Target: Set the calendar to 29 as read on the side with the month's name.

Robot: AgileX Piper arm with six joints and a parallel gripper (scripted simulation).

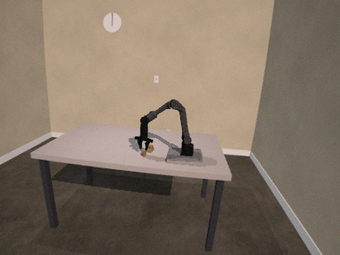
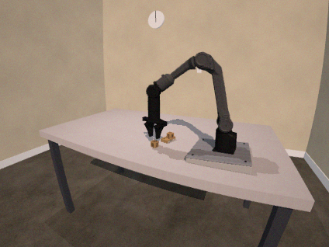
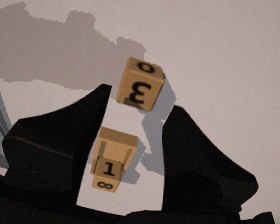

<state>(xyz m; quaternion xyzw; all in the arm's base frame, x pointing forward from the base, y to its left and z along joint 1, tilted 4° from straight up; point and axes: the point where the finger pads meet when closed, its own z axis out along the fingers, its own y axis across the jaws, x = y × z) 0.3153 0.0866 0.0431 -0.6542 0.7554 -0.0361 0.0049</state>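
Right now the wooden digit cube is 4 cm below my hand. Round my hand: wooden tray 2 cm behind, 11 cm to the right, 5 cm below.
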